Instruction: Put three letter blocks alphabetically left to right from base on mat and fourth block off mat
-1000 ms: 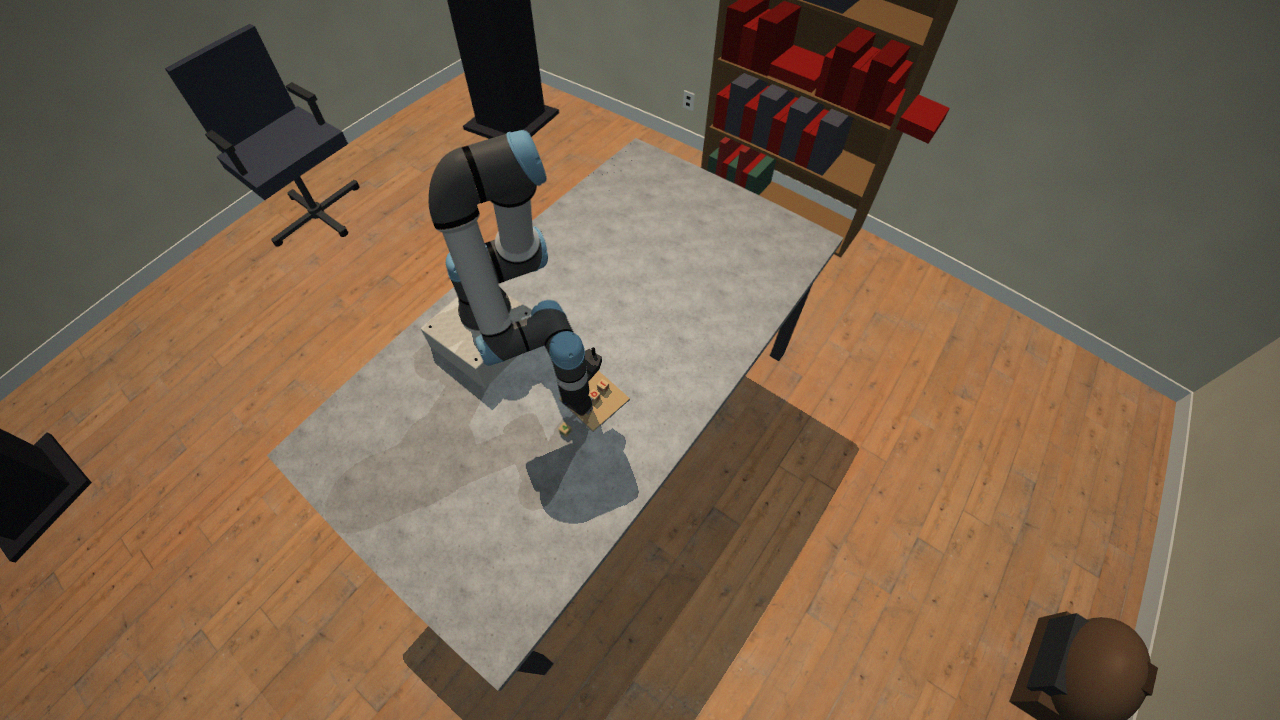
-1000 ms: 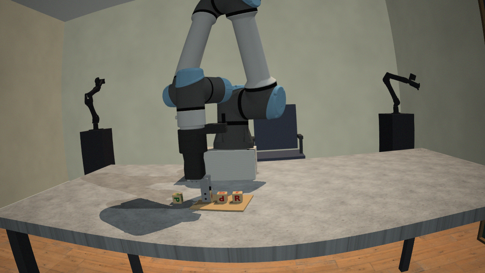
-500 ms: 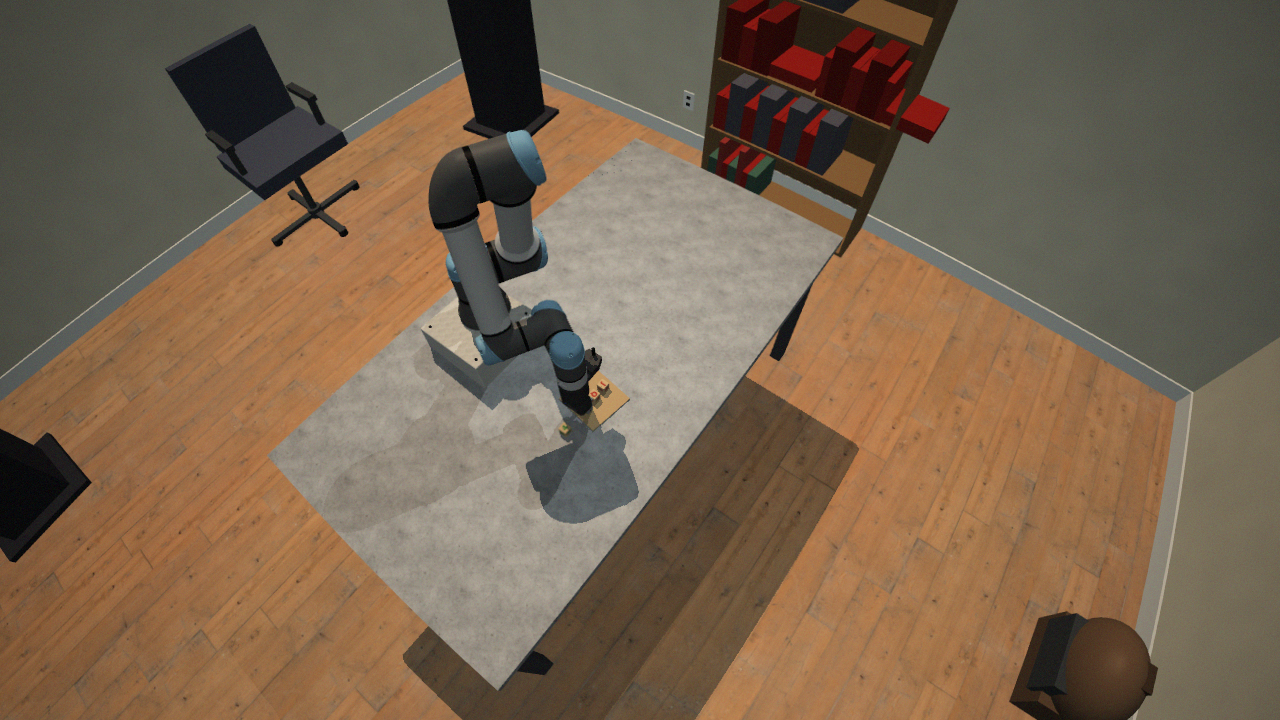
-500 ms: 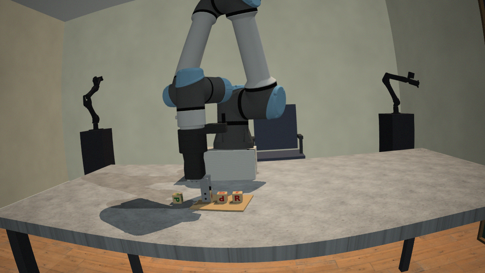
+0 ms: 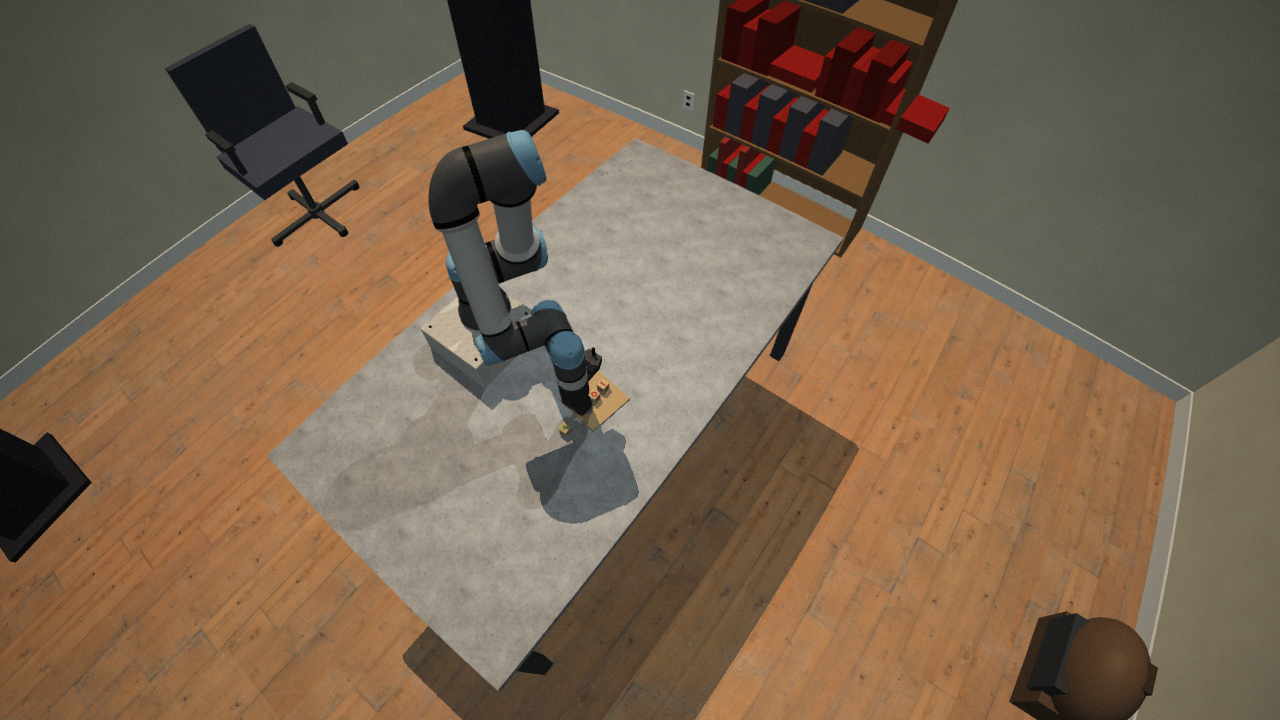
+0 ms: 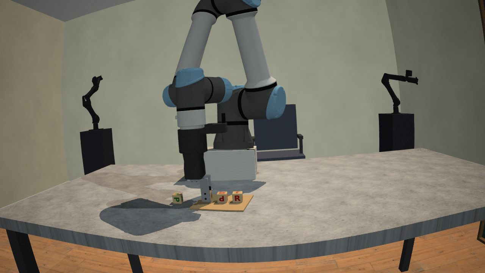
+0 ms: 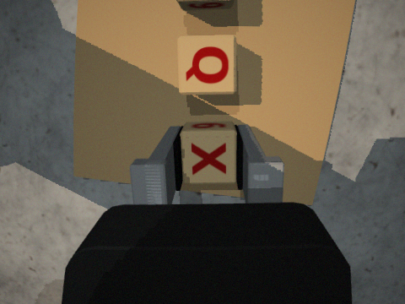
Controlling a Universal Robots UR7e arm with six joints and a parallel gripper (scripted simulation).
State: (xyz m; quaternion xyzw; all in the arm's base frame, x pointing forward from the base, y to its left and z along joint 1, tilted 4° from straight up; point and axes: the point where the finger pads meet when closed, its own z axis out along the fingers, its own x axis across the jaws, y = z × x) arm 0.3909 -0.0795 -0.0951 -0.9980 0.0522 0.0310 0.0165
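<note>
Right now the X block is 10 mm below my hand. The rest, counted from my hand: Q block (40 mm to the left, 10 mm below); tan mat (40 mm to the left, 20 mm below).
</note>
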